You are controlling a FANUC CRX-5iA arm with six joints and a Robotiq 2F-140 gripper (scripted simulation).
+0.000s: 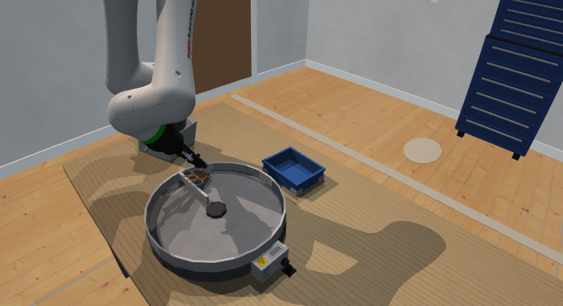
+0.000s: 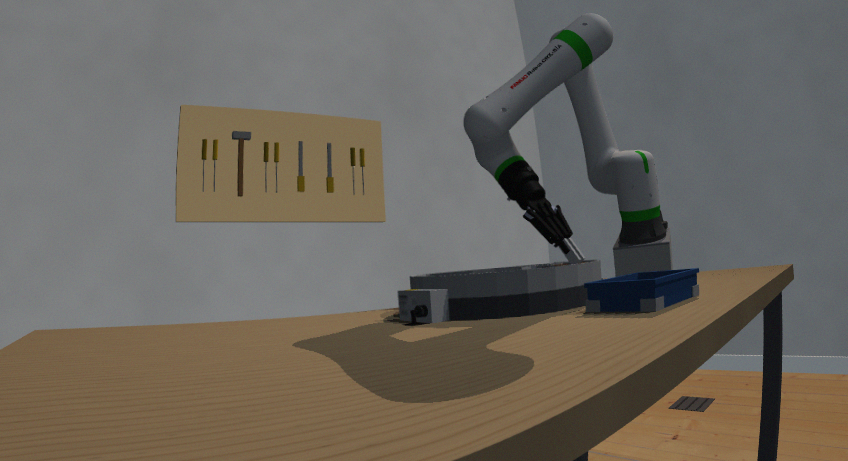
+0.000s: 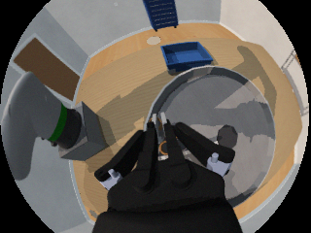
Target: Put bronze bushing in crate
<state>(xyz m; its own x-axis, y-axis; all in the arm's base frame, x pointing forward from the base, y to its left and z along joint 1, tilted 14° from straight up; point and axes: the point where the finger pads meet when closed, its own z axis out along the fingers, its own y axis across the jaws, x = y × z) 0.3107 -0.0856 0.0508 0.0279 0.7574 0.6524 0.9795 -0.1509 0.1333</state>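
Right now the blue crate is 260 mm to the left of my hand, 190 mm ahead of it and 80 mm below it. The rest, counted from my hand: round grey turning table: 150 mm ahead, 90 mm to the right, 50 mm below.
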